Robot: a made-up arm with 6 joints. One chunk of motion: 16 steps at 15 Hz.
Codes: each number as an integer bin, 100 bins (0 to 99) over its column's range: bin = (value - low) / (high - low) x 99, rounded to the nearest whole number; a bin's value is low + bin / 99 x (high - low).
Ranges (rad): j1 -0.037..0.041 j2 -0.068..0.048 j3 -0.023..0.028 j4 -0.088..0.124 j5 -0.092..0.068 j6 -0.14..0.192
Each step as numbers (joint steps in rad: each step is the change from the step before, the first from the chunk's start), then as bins.
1 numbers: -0.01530 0.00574 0.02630 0.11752 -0.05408 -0.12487
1 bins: 28 63 96 96 23 5
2 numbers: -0.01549 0.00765 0.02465 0.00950 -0.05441 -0.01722
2 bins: 27 65 92 46 23 37
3 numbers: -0.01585 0.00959 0.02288 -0.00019 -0.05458 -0.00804
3 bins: 27 66 89 41 23 39
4 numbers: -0.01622 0.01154 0.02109 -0.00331 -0.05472 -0.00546
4 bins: 26 68 86 40 23 40
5 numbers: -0.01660 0.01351 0.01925 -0.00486 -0.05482 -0.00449
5 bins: 26 70 82 39 23 40
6 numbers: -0.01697 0.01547 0.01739 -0.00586 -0.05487 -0.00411
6 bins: 25 71 78 38 23 41
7 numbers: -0.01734 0.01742 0.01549 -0.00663 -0.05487 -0.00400
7 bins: 25 73 75 38 23 41
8 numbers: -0.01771 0.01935 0.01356 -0.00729 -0.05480 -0.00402
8 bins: 24 75 71 38 23 41
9 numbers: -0.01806 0.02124 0.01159 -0.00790 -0.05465 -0.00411
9 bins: 24 76 67 37 23 41
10 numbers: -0.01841 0.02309 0.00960 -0.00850 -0.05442 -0.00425
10 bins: 24 78 63 37 23 40
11 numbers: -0.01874 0.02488 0.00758 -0.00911 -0.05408 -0.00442
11 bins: 23 79 59 37 23 40
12 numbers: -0.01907 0.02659 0.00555 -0.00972 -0.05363 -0.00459
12 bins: 23 81 55 37 24 40
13 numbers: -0.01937 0.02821 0.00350 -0.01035 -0.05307 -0.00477
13 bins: 22 82 51 36 24 40
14 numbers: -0.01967 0.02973 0.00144 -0.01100 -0.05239 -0.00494
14 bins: 22 83 47 36 25 40
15 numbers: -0.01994 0.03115 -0.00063 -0.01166 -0.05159 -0.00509
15 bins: 22 85 43 36 25 40
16 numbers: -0.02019 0.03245 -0.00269 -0.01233 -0.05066 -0.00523
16 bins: 21 86 39 35 26 40
